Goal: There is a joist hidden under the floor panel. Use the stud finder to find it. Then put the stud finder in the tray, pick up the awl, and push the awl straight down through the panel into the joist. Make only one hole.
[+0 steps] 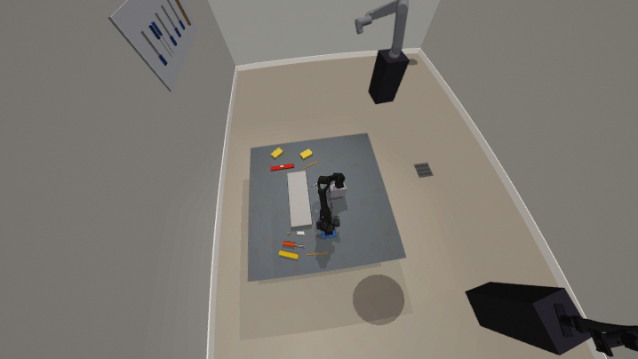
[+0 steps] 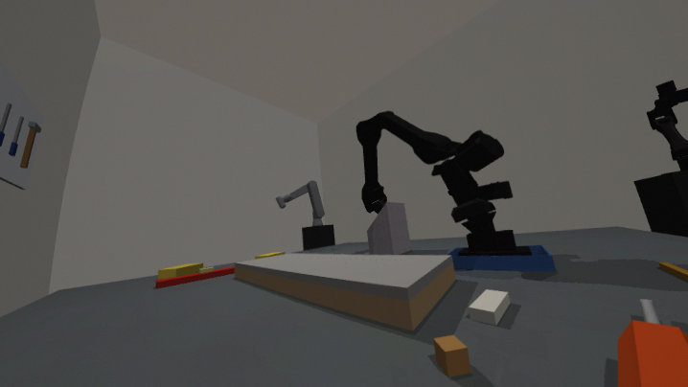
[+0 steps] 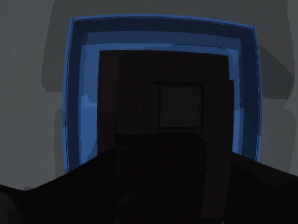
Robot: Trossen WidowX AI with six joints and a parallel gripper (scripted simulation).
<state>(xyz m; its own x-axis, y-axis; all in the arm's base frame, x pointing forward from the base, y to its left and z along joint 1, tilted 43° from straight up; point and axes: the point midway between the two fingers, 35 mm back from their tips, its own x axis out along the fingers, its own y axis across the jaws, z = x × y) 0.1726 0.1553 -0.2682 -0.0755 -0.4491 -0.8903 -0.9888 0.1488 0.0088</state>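
My gripper tip is now 20 mm below the black stud finder and 10 mm to the right of it. From my gripper tip the other things lie so: square light: 30 mm above, 20 mm to the left; then white block: 240 mm ahead, 20 mm to the right, 20 mm below; then blue tray: 20 mm below, 10 mm to the right.
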